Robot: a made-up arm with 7 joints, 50 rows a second.
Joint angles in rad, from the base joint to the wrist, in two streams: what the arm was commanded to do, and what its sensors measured. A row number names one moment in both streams.
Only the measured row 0 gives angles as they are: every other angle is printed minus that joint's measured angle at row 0.
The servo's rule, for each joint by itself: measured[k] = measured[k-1] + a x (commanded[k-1-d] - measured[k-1]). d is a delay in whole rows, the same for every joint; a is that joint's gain. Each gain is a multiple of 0.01, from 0.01 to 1. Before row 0 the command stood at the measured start. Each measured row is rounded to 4 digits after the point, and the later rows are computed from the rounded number. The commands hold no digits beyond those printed.
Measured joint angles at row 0:
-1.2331, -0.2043, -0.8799, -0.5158, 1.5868, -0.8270, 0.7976
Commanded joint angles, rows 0 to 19:
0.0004, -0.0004, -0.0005, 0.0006, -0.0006, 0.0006, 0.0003
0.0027, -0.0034, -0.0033, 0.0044, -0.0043, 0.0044, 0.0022
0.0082, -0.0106, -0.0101, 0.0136, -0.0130, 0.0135, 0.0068
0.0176, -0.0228, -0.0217, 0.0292, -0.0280, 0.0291, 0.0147
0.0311, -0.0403, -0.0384, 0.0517, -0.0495, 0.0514, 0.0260
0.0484, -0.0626, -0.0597, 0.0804, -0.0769, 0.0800, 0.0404
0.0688, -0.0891, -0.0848, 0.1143, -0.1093, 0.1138, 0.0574
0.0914, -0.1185, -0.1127, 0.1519, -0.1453, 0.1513, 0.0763
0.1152, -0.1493, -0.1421, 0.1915, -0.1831, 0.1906, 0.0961
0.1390, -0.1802, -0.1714, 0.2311, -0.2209, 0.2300, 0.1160
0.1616, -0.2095, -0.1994, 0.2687, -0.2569, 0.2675, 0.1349
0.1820, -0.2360, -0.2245, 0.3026, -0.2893, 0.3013, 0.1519
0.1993, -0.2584, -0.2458, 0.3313, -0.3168, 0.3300, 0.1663
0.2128, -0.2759, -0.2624, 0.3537, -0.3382, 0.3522, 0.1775
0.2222, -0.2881, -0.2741, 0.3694, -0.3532, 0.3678, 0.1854
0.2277, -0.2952, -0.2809, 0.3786, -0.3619, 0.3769, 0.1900
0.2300, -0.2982, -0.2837, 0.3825, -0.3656, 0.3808, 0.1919
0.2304, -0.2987, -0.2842, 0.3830, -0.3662, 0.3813, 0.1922
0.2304, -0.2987, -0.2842, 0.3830, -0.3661, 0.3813, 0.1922
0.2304, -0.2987, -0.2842, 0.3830, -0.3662, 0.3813, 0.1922
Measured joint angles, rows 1 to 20:
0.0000, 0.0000, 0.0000, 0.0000, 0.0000, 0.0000, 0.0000
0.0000, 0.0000, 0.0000, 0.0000, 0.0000, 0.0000, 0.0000
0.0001, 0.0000, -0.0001, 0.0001, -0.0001, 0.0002, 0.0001
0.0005, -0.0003, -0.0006, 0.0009, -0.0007, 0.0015, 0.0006
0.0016, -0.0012, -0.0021, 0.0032, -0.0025, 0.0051, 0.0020
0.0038, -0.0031, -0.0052, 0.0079, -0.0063, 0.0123, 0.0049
0.0076, -0.0064, -0.0105, 0.0158, -0.0128, 0.0240, 0.0098
0.0133, -0.0115, -0.0184, 0.0274, -0.0224, 0.0408, 0.0168
0.0211, -0.0185, -0.0290, 0.0430, -0.0354, 0.0627, 0.0261
0.0309, -0.0275, -0.0424, 0.0626, -0.0519, 0.0893, 0.0376
0.0427, -0.0385, -0.0584, 0.0858, -0.0716, 0.1197, 0.0511
0.0562, -0.0513, -0.0765, 0.1120, -0.0940, 0.1528, 0.0660
0.0710, -0.0655, -0.0962, 0.1402, -0.1184, 0.1872, 0.0818
0.0865, -0.0808, -0.1167, 0.1694, -0.1440, 0.2214, 0.0979
0.1023, -0.0968, -0.1374, 0.1985, -0.1699, 0.2540, 0.1136
0.1178, -0.1129, -0.1574, 0.2264, -0.1951, 0.2835, 0.1283
0.1324, -0.1287, -0.1761, 0.2521, -0.2188, 0.3088, 0.1414
0.1457, -0.1437, -0.1929, 0.2749, -0.2403, 0.3292, 0.1526
0.1575, -0.1576, -0.2074, 0.2943, -0.2591, 0.3447, 0.1616
0.1677, -0.1703, -0.2197, 0.3103, -0.2752, 0.3557, 0.1686
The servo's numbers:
d 2
a 0.14 0.09 0.16 0.18 0.15 0.30 0.23

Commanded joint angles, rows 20 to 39:
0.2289, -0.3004, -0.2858, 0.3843, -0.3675, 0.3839, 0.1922
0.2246, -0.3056, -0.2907, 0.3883, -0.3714, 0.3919, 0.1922
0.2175, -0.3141, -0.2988, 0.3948, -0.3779, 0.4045, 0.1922
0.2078, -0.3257, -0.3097, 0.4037, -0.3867, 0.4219, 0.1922
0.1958, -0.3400, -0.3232, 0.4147, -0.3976, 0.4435, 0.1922
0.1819, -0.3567, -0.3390, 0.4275, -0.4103, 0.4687, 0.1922
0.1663, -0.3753, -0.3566, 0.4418, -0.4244, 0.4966, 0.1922
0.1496, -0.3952, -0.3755, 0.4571, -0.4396, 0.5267, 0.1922
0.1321, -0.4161, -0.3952, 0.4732, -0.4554, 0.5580, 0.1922
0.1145, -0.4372, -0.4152, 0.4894, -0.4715, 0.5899, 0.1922
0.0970, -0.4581, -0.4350, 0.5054, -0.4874, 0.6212, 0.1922
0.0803, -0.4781, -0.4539, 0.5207, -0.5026, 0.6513, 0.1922
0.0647, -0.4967, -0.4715, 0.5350, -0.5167, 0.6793, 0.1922
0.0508, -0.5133, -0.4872, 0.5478, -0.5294, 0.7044, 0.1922
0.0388, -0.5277, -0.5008, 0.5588, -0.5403, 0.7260, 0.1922
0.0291, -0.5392, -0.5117, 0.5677, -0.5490, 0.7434, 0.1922
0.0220, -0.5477, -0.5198, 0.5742, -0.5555, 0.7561, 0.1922
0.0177, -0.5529, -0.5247, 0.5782, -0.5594, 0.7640, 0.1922
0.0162, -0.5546, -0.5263, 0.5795, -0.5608, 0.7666, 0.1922
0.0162, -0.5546, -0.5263, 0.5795, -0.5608, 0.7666, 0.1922
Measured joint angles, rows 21 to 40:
0.1765, -0.1819, -0.2300, 0.3234, -0.2888, 0.3634, 0.1740
0.1840, -0.1924, -0.2387, 0.3341, -0.3004, 0.3688, 0.1782
0.1903, -0.2021, -0.2462, 0.3431, -0.3105, 0.3733, 0.1814
0.1951, -0.2114, -0.2533, 0.3512, -0.3196, 0.3789, 0.1839
0.1982, -0.2206, -0.2606, 0.3590, -0.3283, 0.3866, 0.1858
0.1995, -0.2301, -0.2685, 0.3670, -0.3371, 0.3972, 0.1873
0.1990, -0.2400, -0.2773, 0.3756, -0.3462, 0.4111, 0.1884
0.1966, -0.2505, -0.2872, 0.3849, -0.3558, 0.4284, 0.1893
0.1924, -0.2617, -0.2983, 0.3951, -0.3661, 0.4489, 0.1900
0.1864, -0.2737, -0.3107, 0.4063, -0.3771, 0.4722, 0.1905
0.1788, -0.2865, -0.3242, 0.4183, -0.3888, 0.4979, 0.1909
0.1698, -0.3001, -0.3388, 0.4311, -0.4012, 0.5255, 0.1912
0.1596, -0.3143, -0.3542, 0.4445, -0.4141, 0.5542, 0.1914
0.1485, -0.3290, -0.3702, 0.4582, -0.4274, 0.5833, 0.1916
0.1368, -0.3441, -0.3864, 0.4720, -0.4408, 0.6121, 0.1917
0.1248, -0.3593, -0.4025, 0.4856, -0.4541, 0.6398, 0.1918
0.1128, -0.3745, -0.4182, 0.4988, -0.4670, 0.6657, 0.1919
0.1011, -0.3893, -0.4332, 0.5112, -0.4793, 0.6890, 0.1920
0.0900, -0.4036, -0.4471, 0.5225, -0.4907, 0.7091, 0.1920
0.0799, -0.4170, -0.4595, 0.5325, -0.5010, 0.7256, 0.1920

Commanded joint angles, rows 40 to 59:
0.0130, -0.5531, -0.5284, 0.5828, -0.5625, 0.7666, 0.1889
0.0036, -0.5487, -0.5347, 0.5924, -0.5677, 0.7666, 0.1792
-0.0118, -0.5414, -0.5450, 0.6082, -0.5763, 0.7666, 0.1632
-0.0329, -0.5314, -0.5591, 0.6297, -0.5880, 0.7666, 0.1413
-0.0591, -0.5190, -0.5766, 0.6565, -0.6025, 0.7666, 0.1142
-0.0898, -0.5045, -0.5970, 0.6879, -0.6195, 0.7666, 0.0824
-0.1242, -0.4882, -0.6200, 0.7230, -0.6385, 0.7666, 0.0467
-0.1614, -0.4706, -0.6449, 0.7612, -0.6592, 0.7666, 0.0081
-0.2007, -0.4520, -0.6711, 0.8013, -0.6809, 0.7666, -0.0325
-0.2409, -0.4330, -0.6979, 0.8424, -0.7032, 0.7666, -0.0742
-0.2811, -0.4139, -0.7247, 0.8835, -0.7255, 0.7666, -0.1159
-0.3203, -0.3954, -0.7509, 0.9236, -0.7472, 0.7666, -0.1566
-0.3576, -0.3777, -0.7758, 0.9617, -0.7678, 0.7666, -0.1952
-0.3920, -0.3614, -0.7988, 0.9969, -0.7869, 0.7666, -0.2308
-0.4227, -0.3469, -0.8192, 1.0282, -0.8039, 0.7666, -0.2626
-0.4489, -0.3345, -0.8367, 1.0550, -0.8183, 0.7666, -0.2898
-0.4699, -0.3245, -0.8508, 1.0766, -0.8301, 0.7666, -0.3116
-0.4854, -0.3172, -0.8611, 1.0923, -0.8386, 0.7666, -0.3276
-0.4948, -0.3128, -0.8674, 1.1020, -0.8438, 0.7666, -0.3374
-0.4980, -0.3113, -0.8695, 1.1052, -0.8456, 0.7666, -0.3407
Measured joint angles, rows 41 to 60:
0.0710, -0.4294, -0.4702, 0.5410, -0.5100, 0.7379, 0.1920
0.0633, -0.4407, -0.4792, 0.5479, -0.5176, 0.7465, 0.1920
0.0563, -0.4508, -0.4871, 0.5542, -0.5243, 0.7525, 0.1913
0.0489, -0.4596, -0.4947, 0.5611, -0.5308, 0.7567, 0.1885
0.0404, -0.4670, -0.5027, 0.5696, -0.5376, 0.7597, 0.1827
0.0301, -0.4728, -0.5117, 0.5804, -0.5452, 0.7618, 0.1732
0.0176, -0.4770, -0.5221, 0.5941, -0.5538, 0.7632, 0.1596
0.0026, -0.4795, -0.5341, 0.6110, -0.5637, 0.7642, 0.1418
-0.0152, -0.4803, -0.5478, 0.6312, -0.5749, 0.7649, 0.1199
-0.0357, -0.4794, -0.5633, 0.6546, -0.5875, 0.7654, 0.0942
-0.0588, -0.4769, -0.5805, 0.6810, -0.6015, 0.7658, 0.0651
-0.0843, -0.4729, -0.5993, 0.7101, -0.6168, 0.7660, 0.0331
-0.1119, -0.4676, -0.6194, 0.7413, -0.6331, 0.7662, -0.0012
-0.1411, -0.4611, -0.6404, 0.7741, -0.6502, 0.7663, -0.0369
-0.1714, -0.4536, -0.6621, 0.8079, -0.6678, 0.7664, -0.0733
-0.2023, -0.4453, -0.6840, 0.8419, -0.6857, 0.7665, -0.1095
-0.2332, -0.4364, -0.7056, 0.8754, -0.7034, 0.7665, -0.1447
-0.2634, -0.4272, -0.7266, 0.9077, -0.7206, 0.7665, -0.1781
-0.2923, -0.4180, -0.7465, 0.9381, -0.7370, 0.7665, -0.2088
-0.3193, -0.4089, -0.7648, 0.9659, -0.7522, 0.7665, -0.2361

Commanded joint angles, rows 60 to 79:
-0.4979, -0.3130, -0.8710, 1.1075, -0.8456, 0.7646, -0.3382
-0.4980, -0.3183, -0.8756, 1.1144, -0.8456, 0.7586, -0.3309
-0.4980, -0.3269, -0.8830, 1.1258, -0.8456, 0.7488, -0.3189
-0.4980, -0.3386, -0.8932, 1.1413, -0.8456, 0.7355, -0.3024
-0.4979, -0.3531, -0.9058, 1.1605, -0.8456, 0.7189, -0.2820
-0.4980, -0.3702, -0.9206, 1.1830, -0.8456, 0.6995, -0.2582
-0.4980, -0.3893, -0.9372, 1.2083, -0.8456, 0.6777, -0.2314
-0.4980, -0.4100, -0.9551, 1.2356, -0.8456, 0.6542, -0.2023
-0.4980, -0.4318, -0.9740, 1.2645, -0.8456, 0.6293, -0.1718
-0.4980, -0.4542, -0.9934, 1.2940, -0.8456, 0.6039, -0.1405
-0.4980, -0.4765, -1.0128, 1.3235, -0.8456, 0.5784, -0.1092
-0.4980, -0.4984, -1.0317, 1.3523, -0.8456, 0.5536, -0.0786
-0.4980, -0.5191, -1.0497, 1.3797, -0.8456, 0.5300, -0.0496
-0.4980, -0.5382, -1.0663, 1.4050, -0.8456, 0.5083, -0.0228
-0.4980, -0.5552, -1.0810, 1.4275, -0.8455, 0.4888, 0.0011
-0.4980, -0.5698, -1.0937, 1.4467, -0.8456, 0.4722, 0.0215
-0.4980, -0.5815, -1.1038, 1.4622, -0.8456, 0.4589, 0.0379
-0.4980, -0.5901, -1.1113, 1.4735, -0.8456, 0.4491, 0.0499
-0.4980, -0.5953, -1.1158, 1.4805, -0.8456, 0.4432, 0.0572
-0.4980, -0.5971, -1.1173, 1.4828, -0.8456, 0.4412, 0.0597
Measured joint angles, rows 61 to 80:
-0.3439, -0.4003, -0.7812, 0.9904, -0.7659, 0.7665, -0.2594
-0.3655, -0.3923, -0.7953, 1.0111, -0.7779, 0.7665, -0.2781
-0.3840, -0.3852, -0.8074, 1.0285, -0.7881, 0.7659, -0.2919
-0.4000, -0.3792, -0.8183, 1.0440, -0.7967, 0.7637, -0.3009
-0.4137, -0.3745, -0.8287, 1.0587, -0.8040, 0.7592, -0.3050
-0.4255, -0.3713, -0.8390, 1.0736, -0.8102, 0.7521, -0.3044
-0.4356, -0.3697, -0.8497, 1.0892, -0.8155, 0.7421, -0.2992
-0.4443, -0.3697, -0.8610, 1.1061, -0.8200, 0.7293, -0.2898
-0.4518, -0.3715, -0.8732, 1.1245, -0.8238, 0.7138, -0.2764
-0.4583, -0.3750, -0.8863, 1.1445, -0.8271, 0.6959, -0.2594
-0.4639, -0.3801, -0.9003, 1.1661, -0.8299, 0.6759, -0.2393
-0.4687, -0.3868, -0.9152, 1.1891, -0.8323, 0.6543, -0.2166
-0.4728, -0.3949, -0.9308, 1.2133, -0.8343, 0.6315, -0.1919
-0.4763, -0.4042, -0.9469, 1.2383, -0.8360, 0.6081, -0.1658
-0.4793, -0.4145, -0.9633, 1.2638, -0.8374, 0.5847, -0.1391
-0.4819, -0.4256, -0.9798, 1.2892, -0.8386, 0.5618, -0.1124
-0.4842, -0.4373, -0.9960, 1.3141, -0.8396, 0.5399, -0.0863
-0.4861, -0.4492, -1.0116, 1.3380, -0.8405, 0.5196, -0.0615
-0.4878, -0.4611, -1.0264, 1.3604, -0.8413, 0.5014, -0.0386
-0.4892, -0.4727, -1.0400, 1.3808, -0.8419, 0.4857, -0.0182

